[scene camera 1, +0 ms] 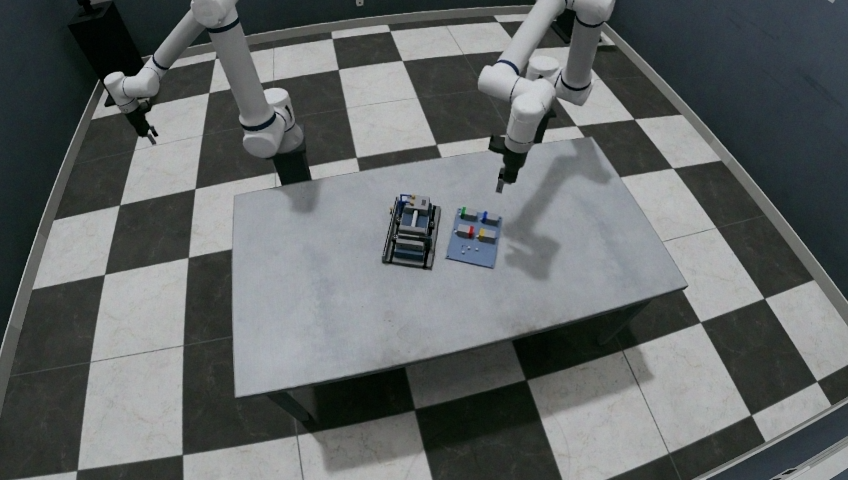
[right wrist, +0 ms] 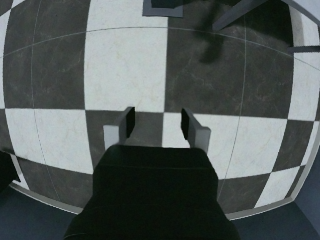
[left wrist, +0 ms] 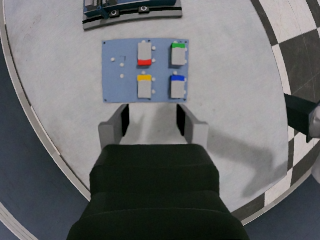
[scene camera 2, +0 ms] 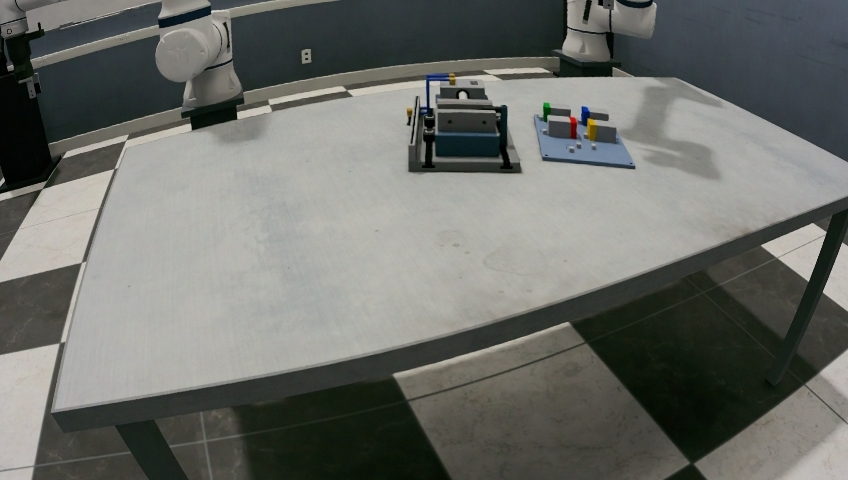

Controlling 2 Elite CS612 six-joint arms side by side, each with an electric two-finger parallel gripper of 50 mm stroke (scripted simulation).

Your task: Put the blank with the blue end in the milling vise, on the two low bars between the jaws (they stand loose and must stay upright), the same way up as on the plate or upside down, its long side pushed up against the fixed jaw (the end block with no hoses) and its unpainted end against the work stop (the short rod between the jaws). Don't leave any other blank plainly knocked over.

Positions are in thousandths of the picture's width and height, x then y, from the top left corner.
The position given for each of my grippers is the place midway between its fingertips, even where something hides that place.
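Left gripper (left wrist: 477, 473) visible. My right gripper (scene camera 2: 43, 199) (right wrist: 492, 490) is visible in scene camera 2 and in the right wrist view. A blue plate (left wrist: 361, 373) is visible too.
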